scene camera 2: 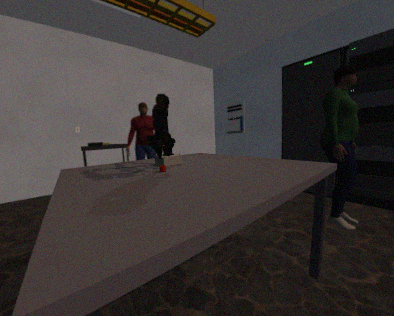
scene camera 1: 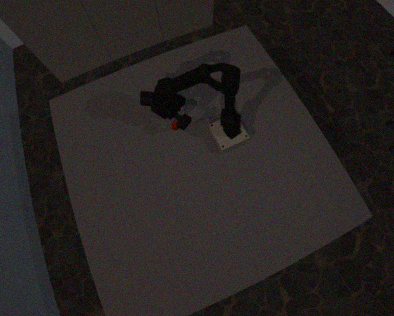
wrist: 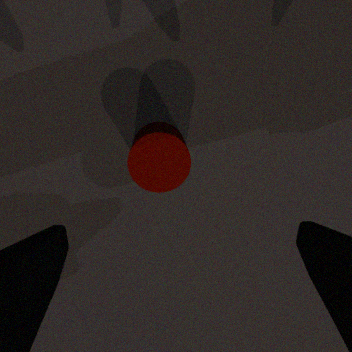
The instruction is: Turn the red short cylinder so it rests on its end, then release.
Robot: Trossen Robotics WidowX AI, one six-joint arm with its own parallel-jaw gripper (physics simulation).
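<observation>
The red short cylinder (scene camera 1: pixel 174 126) (scene camera 2: pixel 162 169) (wrist: pixel 159 162) stands upright on the table (scene camera 1: pixel 210 225) (scene camera 2: pixel 190 205). In the wrist view its round end face points up at the camera, with a thin dark strip of its side behind it. My gripper (wrist: pixel 184 235) is open and empty, above the table. In the wrist view the cylinder lies beyond the fingertips, a little left of the middle between them, and neither finger touches it. In scene camera 1 a dark finger is close beside the cylinder; the other finger is hard to make out.
The arm's pale base plate (scene camera 1: pixel 227 145) (scene camera 2: pixel 173 160) is on the table near the cylinder. Shadows of the arm fall across the table. In scene camera 2 a person in red (scene camera 2: pixel 143 131) stands behind the table, and a person in green (scene camera 2: pixel 341 120) stands to the right by dark cabinets.
</observation>
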